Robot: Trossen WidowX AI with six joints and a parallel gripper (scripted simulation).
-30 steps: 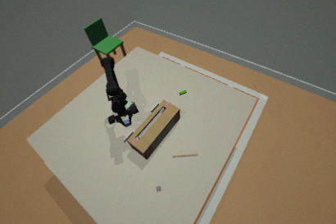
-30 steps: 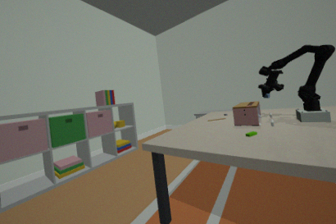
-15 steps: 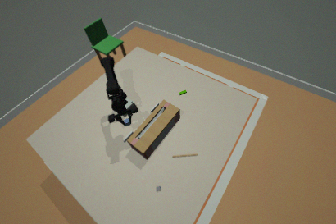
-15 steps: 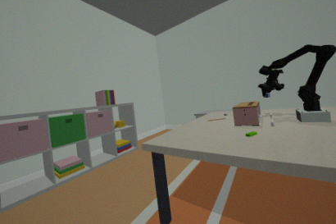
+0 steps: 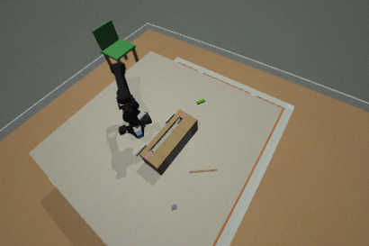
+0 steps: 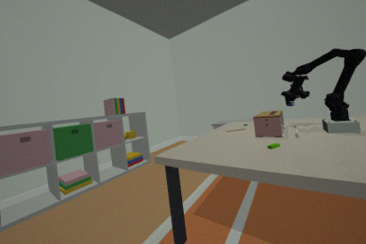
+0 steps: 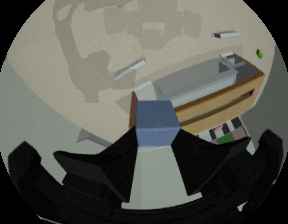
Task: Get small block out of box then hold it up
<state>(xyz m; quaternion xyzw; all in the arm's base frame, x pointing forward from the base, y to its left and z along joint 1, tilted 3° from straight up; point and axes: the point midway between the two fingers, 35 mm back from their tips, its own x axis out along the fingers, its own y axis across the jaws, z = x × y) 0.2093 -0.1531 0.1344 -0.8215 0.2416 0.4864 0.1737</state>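
Right now my gripper tip is 10 mm to the right of the blue block, 10 mm below it and 10 mm past it. Round my gripper tip: box: 110 mm to the left, 110 mm below, 90 mm ahead; then thin wooden stick: 390 mm ahead, 170 mm below, 60 mm to the left.
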